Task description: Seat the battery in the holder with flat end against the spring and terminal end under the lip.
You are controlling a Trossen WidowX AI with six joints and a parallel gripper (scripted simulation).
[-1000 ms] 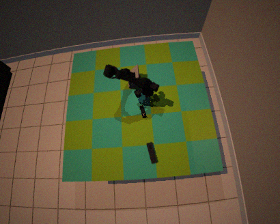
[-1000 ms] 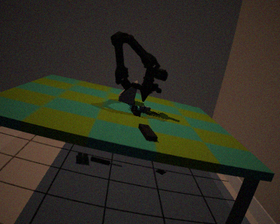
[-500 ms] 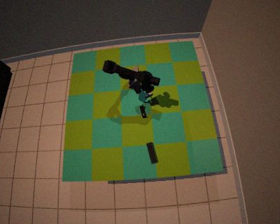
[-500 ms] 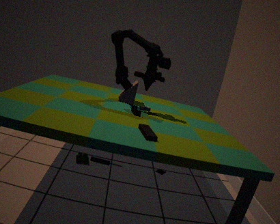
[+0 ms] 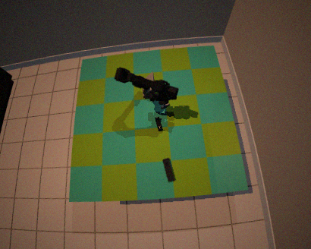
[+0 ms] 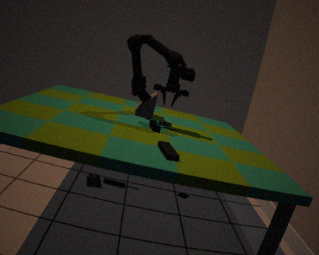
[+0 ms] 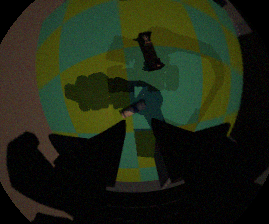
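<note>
My gripper tip is now 10 cm above the battery, 1 cm to the right of it and 1 cm past it.
</note>
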